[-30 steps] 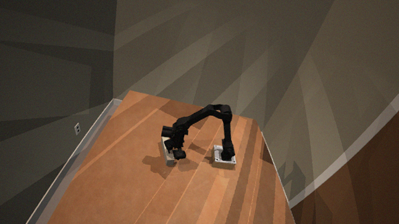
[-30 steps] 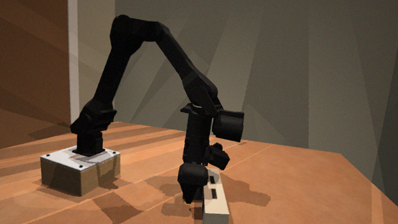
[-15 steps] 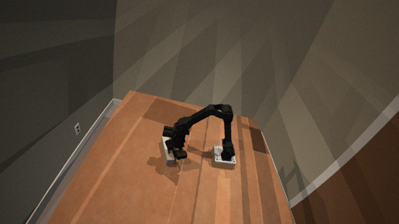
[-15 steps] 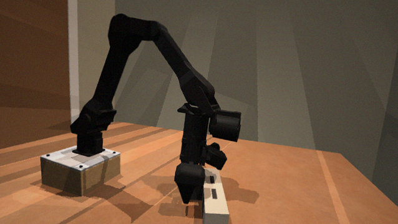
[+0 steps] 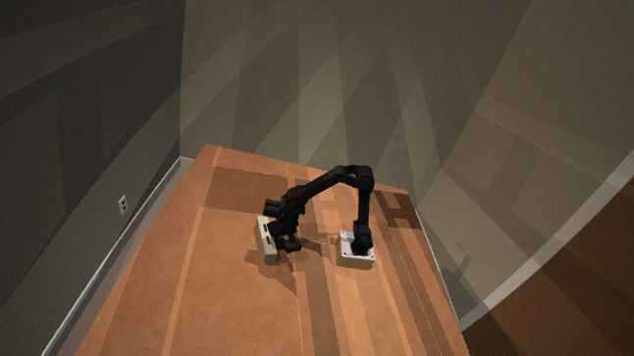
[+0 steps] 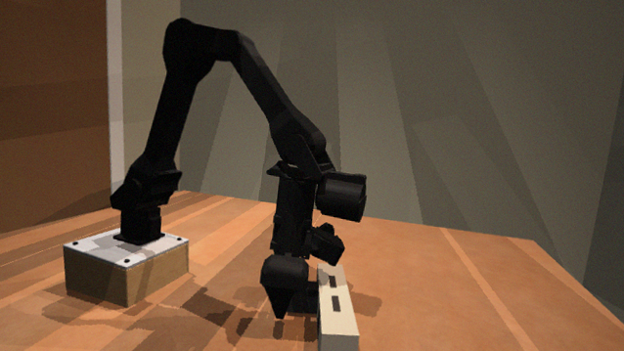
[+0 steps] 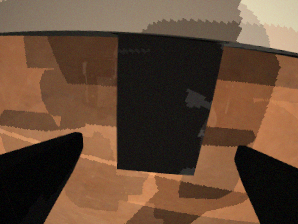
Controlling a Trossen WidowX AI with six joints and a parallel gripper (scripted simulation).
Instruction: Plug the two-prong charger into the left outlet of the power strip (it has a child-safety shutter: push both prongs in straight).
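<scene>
My gripper tip is 4 cm short of the black two-prong charger, 2 cm to the right of it and 1 cm below it.
</scene>
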